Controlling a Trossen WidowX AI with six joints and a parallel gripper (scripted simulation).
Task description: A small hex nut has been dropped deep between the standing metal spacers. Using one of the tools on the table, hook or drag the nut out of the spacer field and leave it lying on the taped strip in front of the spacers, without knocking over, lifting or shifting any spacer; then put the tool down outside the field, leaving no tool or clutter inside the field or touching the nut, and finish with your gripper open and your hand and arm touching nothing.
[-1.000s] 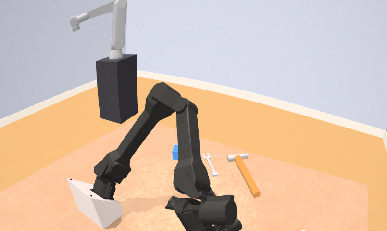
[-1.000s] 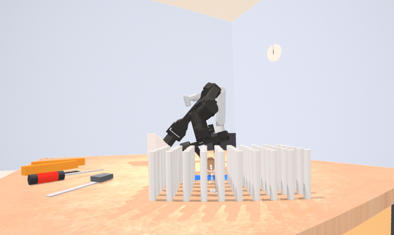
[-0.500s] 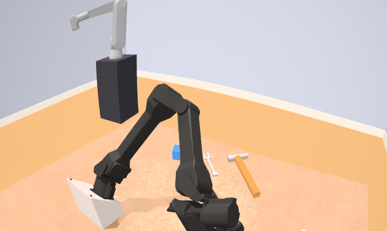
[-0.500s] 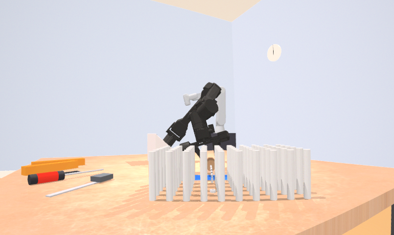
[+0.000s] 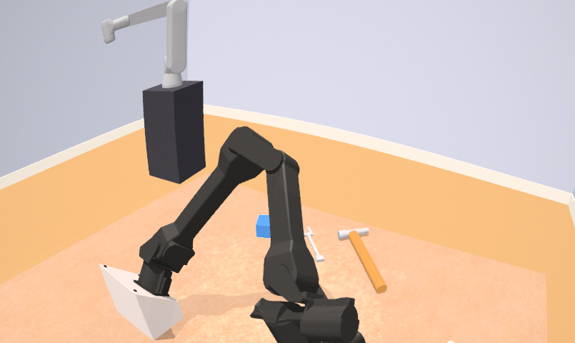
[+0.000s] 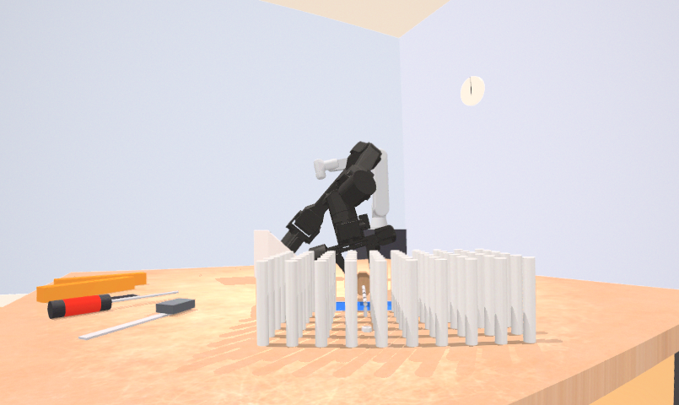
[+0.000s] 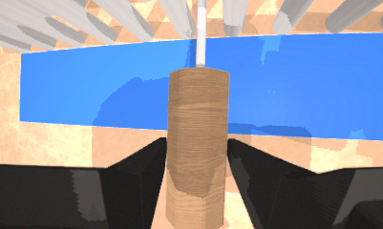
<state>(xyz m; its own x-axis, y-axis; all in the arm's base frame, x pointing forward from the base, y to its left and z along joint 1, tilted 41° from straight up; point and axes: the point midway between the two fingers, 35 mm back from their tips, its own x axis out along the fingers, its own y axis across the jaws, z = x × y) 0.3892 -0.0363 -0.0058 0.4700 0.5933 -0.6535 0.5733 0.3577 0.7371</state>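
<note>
Right now the blue taped strip is 60 mm ahead of my gripper tip and 40 mm below it. From my gripper tip the other things lie so: wooden-handled tool (80 mm ahead, 70 mm to the right); pale hex nut (170 mm ahead, 140 mm to the right, 30 mm below); forked tool (220 mm behind, 480 mm to the left, 30 mm below).
</note>
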